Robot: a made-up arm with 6 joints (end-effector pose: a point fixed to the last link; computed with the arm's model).
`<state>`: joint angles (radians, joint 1 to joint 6).
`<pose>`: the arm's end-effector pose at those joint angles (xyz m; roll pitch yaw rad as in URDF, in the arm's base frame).
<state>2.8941 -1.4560 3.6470 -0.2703 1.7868 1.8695</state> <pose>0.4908 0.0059 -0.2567 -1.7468 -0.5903 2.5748</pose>
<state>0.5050 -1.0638 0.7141 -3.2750 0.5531 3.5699</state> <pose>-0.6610 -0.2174 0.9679 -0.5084 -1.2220 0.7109</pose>
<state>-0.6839 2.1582 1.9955 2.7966 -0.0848 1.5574</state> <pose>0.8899 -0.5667 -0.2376 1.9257 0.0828 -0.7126</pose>
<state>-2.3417 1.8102 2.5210 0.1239 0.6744 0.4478</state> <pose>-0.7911 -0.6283 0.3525 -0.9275 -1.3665 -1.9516</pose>
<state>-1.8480 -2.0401 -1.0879 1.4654 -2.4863 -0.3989</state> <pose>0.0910 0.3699 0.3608 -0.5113 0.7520 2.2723</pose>
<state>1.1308 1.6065 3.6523 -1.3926 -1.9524 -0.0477</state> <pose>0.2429 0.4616 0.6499 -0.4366 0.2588 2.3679</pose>
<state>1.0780 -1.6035 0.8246 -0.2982 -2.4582 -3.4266</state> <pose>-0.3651 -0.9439 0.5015 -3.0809 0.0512 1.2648</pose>
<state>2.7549 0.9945 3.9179 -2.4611 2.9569 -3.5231</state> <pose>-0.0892 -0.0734 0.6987 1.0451 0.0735 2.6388</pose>
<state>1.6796 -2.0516 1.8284 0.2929 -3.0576 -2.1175</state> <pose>0.2246 -0.9041 -0.5126 2.4353 -0.8185 1.6442</pose>
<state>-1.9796 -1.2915 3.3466 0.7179 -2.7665 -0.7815</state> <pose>0.1360 0.5615 -0.1836 -2.5147 -1.2481 2.0252</pose>
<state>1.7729 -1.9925 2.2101 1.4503 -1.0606 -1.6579</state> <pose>0.1605 -0.7049 -0.6164 -2.0336 0.3845 -0.1617</pose>
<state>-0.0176 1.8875 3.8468 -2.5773 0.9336 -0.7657</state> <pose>0.4820 0.1020 0.4592 -2.0250 -0.9405 -0.8350</pose>
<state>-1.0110 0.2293 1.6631 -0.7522 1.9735 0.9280</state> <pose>0.0808 -0.3086 1.2788 2.1157 0.3010 2.8490</pose>
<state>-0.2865 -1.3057 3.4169 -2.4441 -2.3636 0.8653</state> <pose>-0.6413 0.2934 -0.1883 2.2668 -0.8006 0.4178</pose>
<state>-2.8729 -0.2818 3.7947 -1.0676 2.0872 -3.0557</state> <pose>0.5380 0.2135 0.4292 2.5017 -0.1488 2.5310</pose>
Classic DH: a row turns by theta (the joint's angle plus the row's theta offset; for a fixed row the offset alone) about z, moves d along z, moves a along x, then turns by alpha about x. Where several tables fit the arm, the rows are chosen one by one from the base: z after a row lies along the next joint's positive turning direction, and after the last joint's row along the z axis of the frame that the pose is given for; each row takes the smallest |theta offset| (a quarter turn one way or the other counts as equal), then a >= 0, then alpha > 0; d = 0 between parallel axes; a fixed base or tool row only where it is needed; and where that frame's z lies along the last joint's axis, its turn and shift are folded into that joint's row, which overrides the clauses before.
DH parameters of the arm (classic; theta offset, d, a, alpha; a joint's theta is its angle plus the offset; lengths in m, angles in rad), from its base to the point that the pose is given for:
joint 1: 0 0.1576 0 -1.5708
joint 2: -1.5708 0 0.6418 3.1416
joint 3: 0 0 0 -1.5708
joint 4: 0 -0.5132 0 1.5708
joint 5: 0 0.1307 0 -1.5708
joint 6: 1.5708 0 0 1.5708
tool (fixed): -1.5708 0 0 0

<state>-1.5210 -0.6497 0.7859 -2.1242 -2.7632 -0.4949</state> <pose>0.0582 0.2121 1.1622 0.7544 1.1076 0.8405</pose>
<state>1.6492 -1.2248 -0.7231 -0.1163 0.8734 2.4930</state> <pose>0.1409 -0.1359 0.6088 -2.0028 -1.3530 1.2250</pose>
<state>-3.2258 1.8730 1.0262 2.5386 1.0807 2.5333</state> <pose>-1.0137 -0.0225 -0.3688 3.0011 0.9863 -1.2198</pose>
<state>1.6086 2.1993 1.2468 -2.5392 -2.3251 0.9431</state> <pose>-0.1362 0.7517 -0.6809 1.3098 -1.1339 2.9593</pose>
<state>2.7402 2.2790 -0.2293 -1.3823 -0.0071 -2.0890</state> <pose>0.0116 0.0217 -0.4601 0.3246 0.6320 -0.4100</pose>
